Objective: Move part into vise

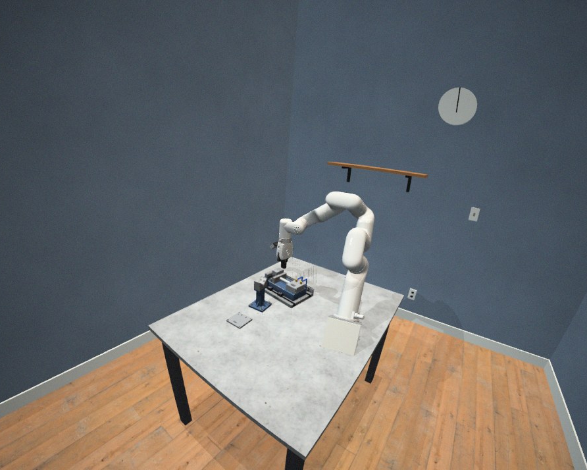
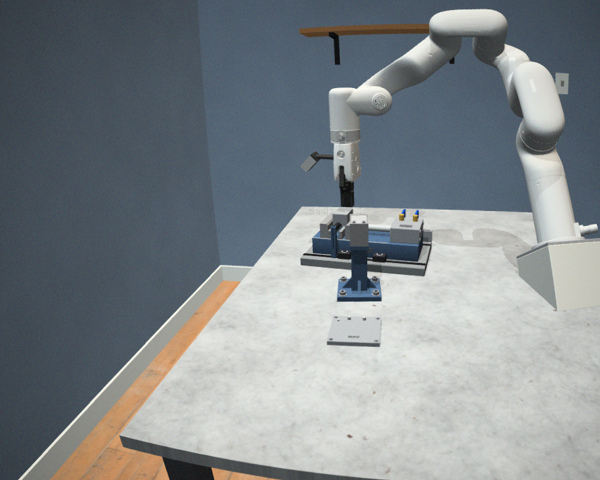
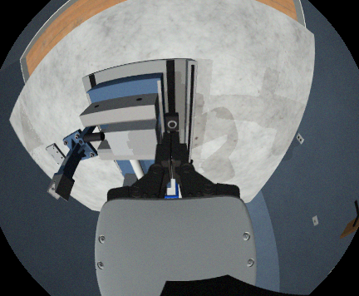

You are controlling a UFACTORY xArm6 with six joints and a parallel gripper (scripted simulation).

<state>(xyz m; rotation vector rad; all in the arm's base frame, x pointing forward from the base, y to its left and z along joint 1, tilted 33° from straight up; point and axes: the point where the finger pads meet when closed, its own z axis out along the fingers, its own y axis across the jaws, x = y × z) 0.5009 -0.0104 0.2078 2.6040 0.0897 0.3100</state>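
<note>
My hand is 5 cm to the right of the part and 4 cm above it. From my hand the other things lie so: fixed jaw (7 cm to the left, 5 cm below, 3 cm ahead); cylinder rod (9 cm behind, 7 cm to the left, 5 cm below); work stop (11 cm to the left, 4 cm below).
</note>
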